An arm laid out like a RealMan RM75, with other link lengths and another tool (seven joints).
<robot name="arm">
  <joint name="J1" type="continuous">
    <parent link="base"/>
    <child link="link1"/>
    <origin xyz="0 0 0.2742" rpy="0 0 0"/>
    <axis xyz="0 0 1"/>
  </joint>
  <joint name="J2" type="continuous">
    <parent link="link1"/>
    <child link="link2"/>
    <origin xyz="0 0 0" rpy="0 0 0"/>
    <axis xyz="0 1 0"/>
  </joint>
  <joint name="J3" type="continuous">
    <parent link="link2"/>
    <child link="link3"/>
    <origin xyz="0 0 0.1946" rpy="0 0 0"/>
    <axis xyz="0 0 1"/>
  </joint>
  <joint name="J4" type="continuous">
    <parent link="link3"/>
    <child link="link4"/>
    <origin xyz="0 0 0" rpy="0 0 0"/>
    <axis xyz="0 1 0"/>
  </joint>
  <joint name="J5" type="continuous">
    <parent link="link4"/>
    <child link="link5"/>
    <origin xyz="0 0 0.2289" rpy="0 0 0"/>
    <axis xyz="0 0 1"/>
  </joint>
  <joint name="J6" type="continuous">
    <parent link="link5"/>
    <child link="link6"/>
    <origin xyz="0 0 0" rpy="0 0 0"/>
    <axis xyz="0 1 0"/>
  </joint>
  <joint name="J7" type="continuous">
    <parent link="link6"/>
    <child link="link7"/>
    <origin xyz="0 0 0.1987" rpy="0 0 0"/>
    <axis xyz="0 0 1"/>
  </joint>
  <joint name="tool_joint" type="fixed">
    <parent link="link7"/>
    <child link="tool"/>
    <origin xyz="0.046 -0.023 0.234" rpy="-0.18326 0 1.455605"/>
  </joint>
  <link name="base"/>
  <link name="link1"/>
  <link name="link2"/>
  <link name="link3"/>
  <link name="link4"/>
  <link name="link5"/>
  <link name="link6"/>
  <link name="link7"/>
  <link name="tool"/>
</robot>
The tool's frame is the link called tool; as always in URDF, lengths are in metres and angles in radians. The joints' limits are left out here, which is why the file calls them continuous.
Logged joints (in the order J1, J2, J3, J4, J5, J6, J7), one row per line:
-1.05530, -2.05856, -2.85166, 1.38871, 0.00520, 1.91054, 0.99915
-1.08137, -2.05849, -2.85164, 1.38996, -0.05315, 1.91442, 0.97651
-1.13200, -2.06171, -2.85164, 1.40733, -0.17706, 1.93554, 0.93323
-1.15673, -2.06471, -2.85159, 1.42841, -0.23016, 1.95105, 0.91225
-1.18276, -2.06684, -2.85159, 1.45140, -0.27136, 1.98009, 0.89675
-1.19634, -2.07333, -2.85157, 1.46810, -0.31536, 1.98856, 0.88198
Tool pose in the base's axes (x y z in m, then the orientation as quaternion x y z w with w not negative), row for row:
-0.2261, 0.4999, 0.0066, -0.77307, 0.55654, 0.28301, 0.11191
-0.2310, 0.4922, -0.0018, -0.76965, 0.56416, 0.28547, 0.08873
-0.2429, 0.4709, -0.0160, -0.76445, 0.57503, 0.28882, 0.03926
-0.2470, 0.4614, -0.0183, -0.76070, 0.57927, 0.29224, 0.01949
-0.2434, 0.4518, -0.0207, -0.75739, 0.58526, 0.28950, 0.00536
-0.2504, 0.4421, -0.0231, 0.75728, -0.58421, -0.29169, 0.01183
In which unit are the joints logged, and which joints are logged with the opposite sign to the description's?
The joints are logged in radians. Opposite sign: J3, J4, J5, J7.
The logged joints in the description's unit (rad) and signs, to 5 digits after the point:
-1.05530, -2.05856, 2.85166, -1.38871, -0.00520, 1.91054, -0.99915
-1.08137, -2.05849, 2.85164, -1.38996, 0.05315, 1.91442, -0.97651
-1.13200, -2.06171, 2.85164, -1.40733, 0.17706, 1.93554, -0.93323
-1.15673, -2.06471, 2.85159, -1.42841, 0.23016, 1.95105, -0.91225
-1.18276, -2.06684, 2.85159, -1.45140, 0.27136, 1.98009, -0.89675
-1.19634, -2.07333, 2.85157, -1.46810, 0.31536, 1.98856, -0.88198

